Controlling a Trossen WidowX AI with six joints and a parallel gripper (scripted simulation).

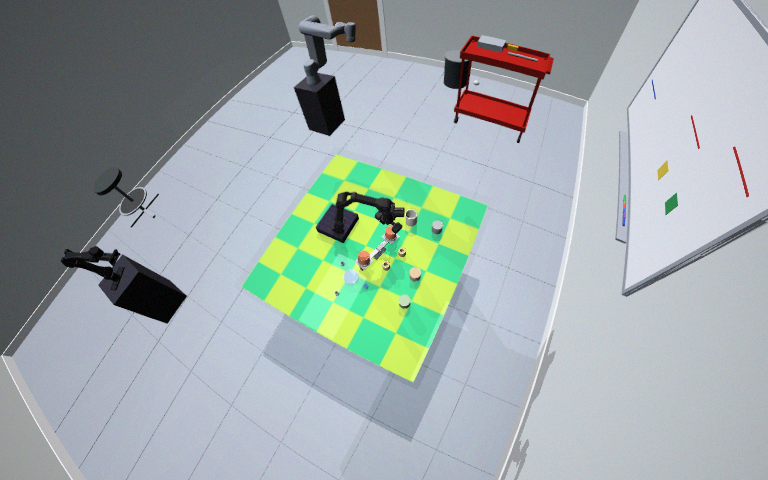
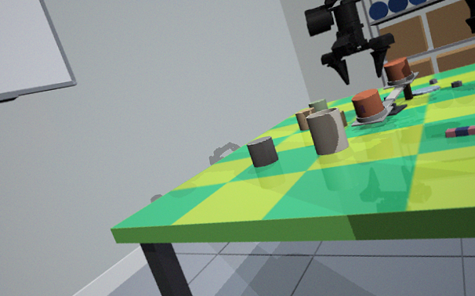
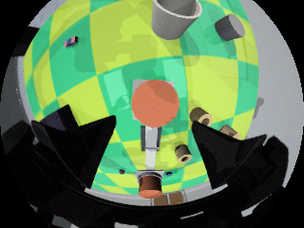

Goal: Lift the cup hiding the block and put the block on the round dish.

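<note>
Right now my gripper tip is 8 cm above the grey-green block. Round my gripper tip: beige cup: 18 cm to the left, 8 cm below, 6 cm ahead; grey cylinder: 27 cm ahead, 19 cm to the left, 9 cm below; pink-and-blue block: 22 cm to the left, 21 cm behind, 12 cm below.
</note>
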